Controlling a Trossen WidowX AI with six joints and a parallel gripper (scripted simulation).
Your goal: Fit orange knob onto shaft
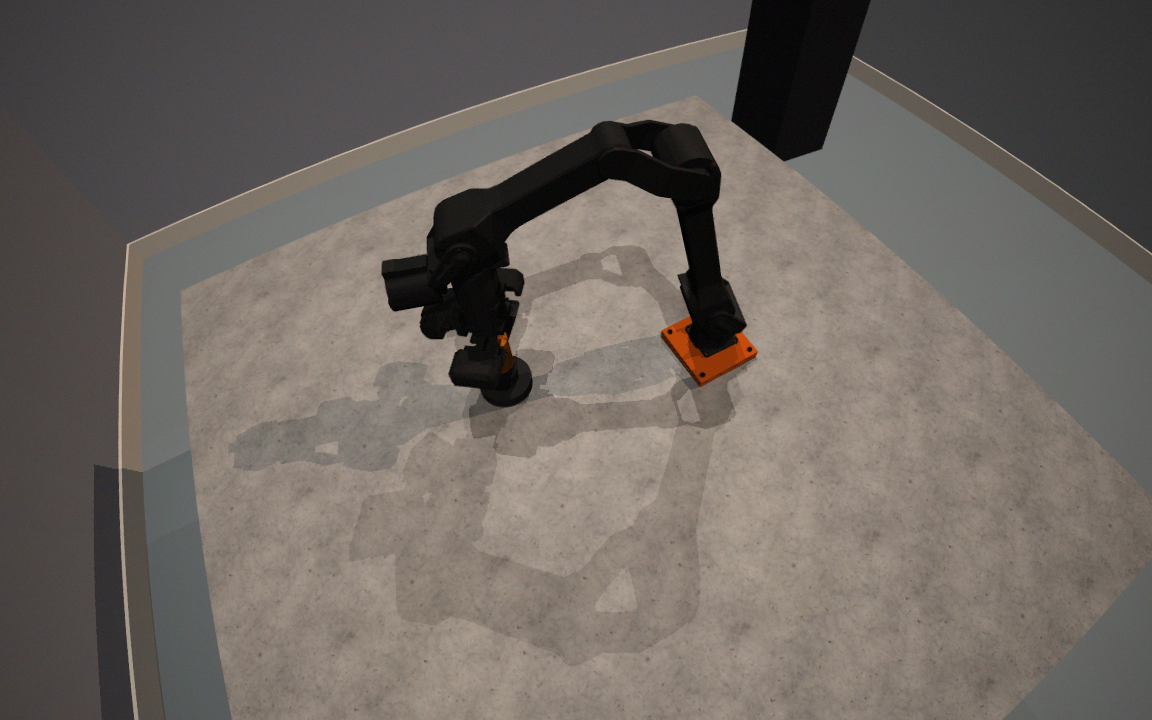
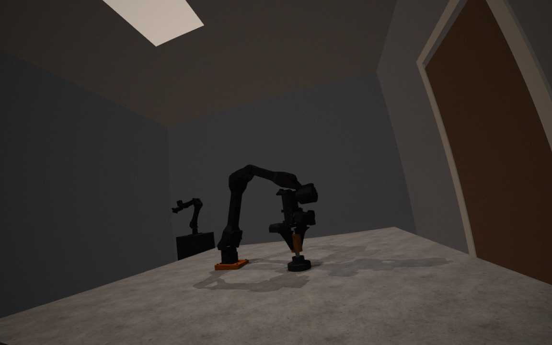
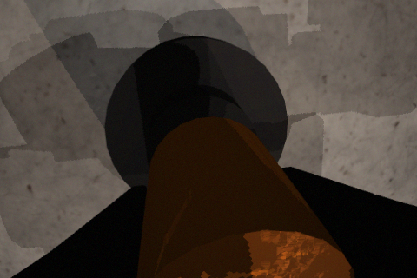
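My gripper tip is 3 cm below the orange knob. The rest, counted from my gripper tip: round black pedestal 4 cm below.
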